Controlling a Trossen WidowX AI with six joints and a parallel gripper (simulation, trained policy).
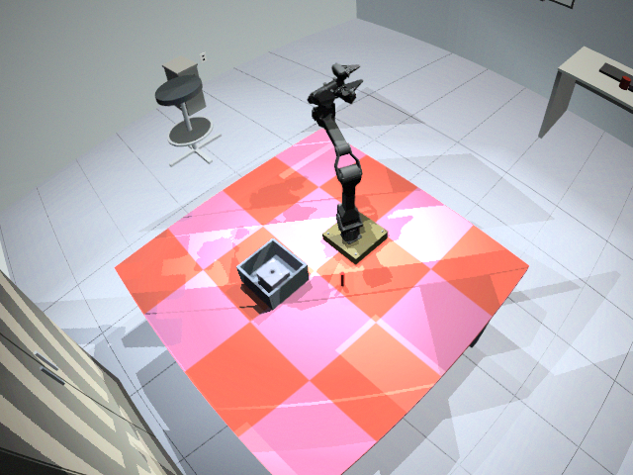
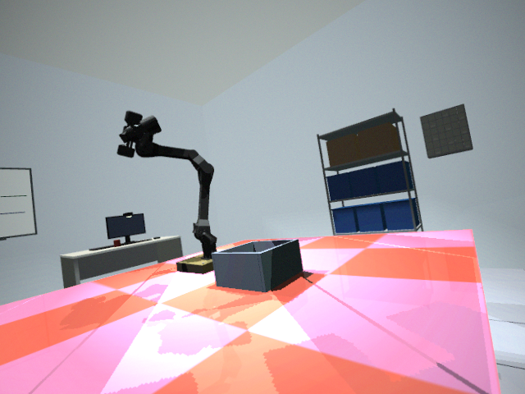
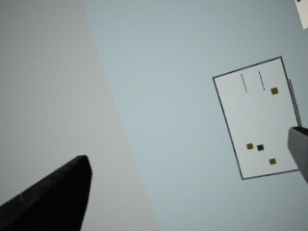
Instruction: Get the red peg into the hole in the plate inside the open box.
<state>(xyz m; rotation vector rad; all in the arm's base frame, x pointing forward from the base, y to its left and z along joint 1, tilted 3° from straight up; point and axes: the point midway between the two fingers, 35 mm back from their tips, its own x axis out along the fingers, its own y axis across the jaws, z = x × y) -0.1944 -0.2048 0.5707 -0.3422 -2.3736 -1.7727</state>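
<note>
The red peg lies 35 cm ahead of my gripper tip, 37 cm to the left of it and 58 cm below it. From my gripper tip the other things lie so: light plate (56 cm ahead, 21 cm to the left, 57 cm below); then grey box (56 cm ahead, 21 cm to the left, 59 cm below).
</note>
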